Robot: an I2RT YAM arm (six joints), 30 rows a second.
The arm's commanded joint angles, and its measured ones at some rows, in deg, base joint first. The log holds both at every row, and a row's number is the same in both.
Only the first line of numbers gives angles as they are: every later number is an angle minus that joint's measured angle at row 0.
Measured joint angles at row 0: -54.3, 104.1, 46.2, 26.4, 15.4, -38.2
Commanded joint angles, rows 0 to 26: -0.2, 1.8, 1.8, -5.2, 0.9, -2.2; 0.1, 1.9, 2.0, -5.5, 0.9, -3.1; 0.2, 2.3, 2.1, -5.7, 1.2, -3.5; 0.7, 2.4, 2.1, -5.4, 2.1, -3.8; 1.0, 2.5, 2.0, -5.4, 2.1, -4.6; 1.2, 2.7, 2.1, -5.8, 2.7, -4.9; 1.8, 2.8, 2.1, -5.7, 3.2, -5.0; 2.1, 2.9, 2.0, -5.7, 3.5, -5.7; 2.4, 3.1, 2.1, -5.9, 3.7, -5.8; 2.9, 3.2, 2.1, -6.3, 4.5, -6.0; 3.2, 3.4, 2.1, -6.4, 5.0, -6.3; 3.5, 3.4, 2.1, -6.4, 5.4, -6.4; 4.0, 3.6, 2.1, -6.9, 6.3, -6.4; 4.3, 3.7, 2.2, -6.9, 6.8, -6.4; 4.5, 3.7, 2.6, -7.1, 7.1, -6.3; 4.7, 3.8, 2.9, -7.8, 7.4, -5.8; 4.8, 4.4, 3.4, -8.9, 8.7, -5.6; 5.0, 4.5, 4.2, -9.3, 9.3, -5.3; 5.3, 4.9, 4.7, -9.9, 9.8, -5.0; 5.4, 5.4, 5.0, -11.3, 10.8, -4.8; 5.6, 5.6, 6.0, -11.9, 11.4, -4.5; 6.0, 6.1, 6.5, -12.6, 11.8, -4.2; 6.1, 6.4, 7.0, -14.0, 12.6, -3.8; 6.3, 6.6, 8.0, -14.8, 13.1, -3.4; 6.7, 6.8, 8.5, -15.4, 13.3, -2.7; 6.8, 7.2, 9.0, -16.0, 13.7, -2.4; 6.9, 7.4, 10.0, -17.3, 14.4, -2.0
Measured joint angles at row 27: 6.4, 5.5, 7.7, -10.5, 12.7, -5.5
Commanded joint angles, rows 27 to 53: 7.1, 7.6, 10.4, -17.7, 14.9, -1.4; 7.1, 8.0, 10.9, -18.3, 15.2, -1.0; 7.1, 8.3, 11.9, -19.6, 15.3, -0.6; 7.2, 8.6, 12.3, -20.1, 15.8, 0.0; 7.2, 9.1, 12.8, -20.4, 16.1, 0.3; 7.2, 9.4, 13.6, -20.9, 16.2, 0.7; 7.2, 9.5, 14.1, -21.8, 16.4, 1.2; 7.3, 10.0, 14.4, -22.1, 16.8, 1.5; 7.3, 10.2, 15.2, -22.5, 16.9, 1.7; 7.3, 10.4, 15.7, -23.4, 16.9, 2.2; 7.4, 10.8, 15.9, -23.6, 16.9, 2.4; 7.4, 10.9, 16.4, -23.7, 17.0, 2.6; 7.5, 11.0, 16.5, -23.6, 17.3, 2.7; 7.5, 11.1, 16.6, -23.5, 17.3, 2.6; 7.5, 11.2, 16.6, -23.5, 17.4, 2.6; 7.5, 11.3, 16.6, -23.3, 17.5, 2.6; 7.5, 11.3, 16.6, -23.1, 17.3, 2.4; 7.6, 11.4, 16.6, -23.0, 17.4, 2.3; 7.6, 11.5, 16.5, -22.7, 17.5, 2.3; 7.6, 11.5, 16.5, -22.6, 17.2, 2.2; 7.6, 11.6, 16.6, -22.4, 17.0, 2.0; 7.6, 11.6, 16.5, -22.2, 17.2, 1.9; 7.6, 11.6, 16.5, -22.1, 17.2, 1.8; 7.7, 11.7, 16.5, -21.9, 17.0, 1.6; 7.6, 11.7, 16.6, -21.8, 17.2, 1.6; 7.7, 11.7, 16.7, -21.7, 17.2, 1.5; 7.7, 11.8, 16.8, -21.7, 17.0, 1.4
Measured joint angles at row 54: 8.5, 10.1, 15.9, -21.1, 19.1, -2.5
